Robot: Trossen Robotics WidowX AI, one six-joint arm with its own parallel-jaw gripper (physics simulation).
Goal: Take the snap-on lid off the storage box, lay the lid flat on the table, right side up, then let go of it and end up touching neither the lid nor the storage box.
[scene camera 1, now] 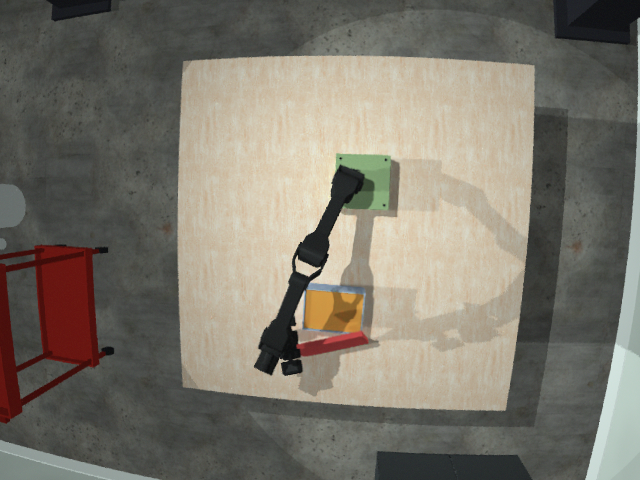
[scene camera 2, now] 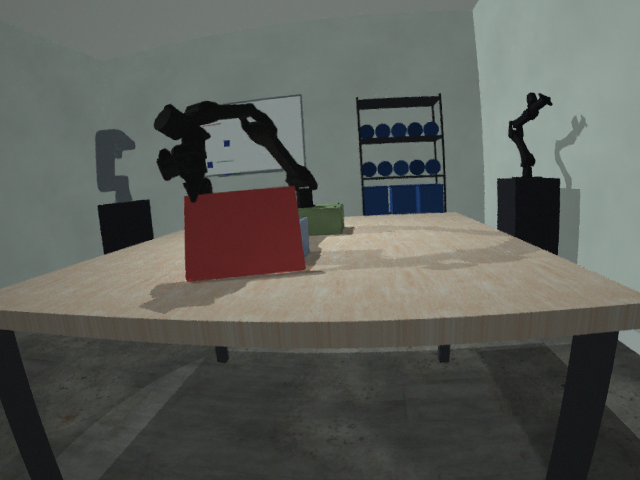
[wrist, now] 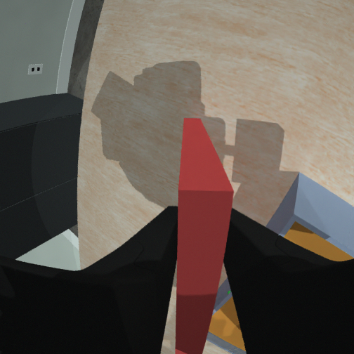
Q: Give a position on a red lid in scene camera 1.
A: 357,338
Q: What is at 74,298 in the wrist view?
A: My gripper.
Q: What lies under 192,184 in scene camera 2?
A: My gripper.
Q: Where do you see a red lid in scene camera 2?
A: At 250,232
